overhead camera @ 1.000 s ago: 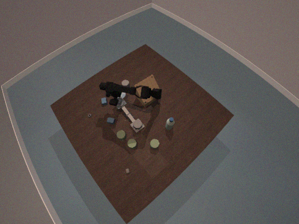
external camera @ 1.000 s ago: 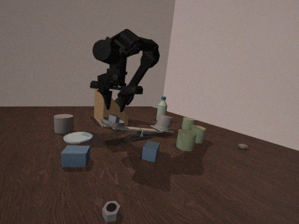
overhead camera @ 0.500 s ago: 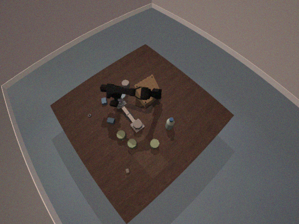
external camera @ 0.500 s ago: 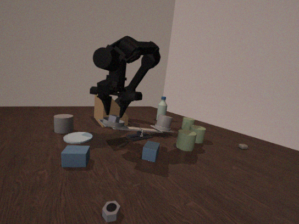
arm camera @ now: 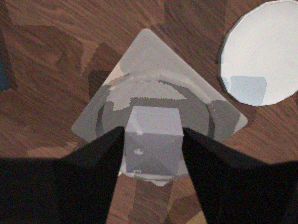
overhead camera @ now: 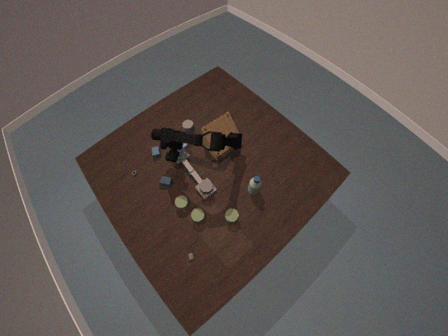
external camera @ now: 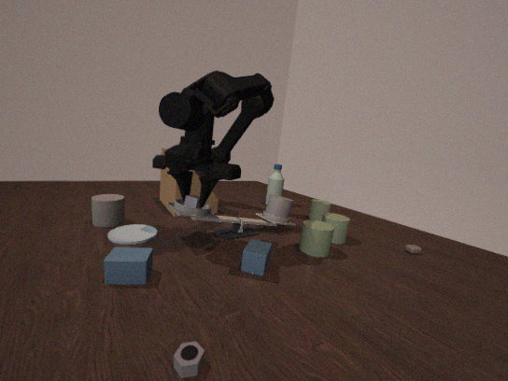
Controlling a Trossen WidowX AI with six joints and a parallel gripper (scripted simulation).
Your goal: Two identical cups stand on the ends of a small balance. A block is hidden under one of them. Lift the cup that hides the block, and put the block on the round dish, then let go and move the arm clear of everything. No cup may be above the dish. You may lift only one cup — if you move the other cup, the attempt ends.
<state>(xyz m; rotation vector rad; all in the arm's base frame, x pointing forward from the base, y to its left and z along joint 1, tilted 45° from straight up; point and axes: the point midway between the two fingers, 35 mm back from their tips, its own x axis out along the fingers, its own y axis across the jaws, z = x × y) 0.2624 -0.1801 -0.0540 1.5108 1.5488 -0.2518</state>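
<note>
Now: the round dish 90 mm behind my gripper tip, 100 mm to the right of it and 80 mm below it. Also, from my gripper tip: grey nut: 260 mm ahead, 150 mm to the right, 70 mm below; then grey cup: 190 mm behind, 140 mm to the right, 50 mm below; then grey block: right at my gripper tip.
</note>
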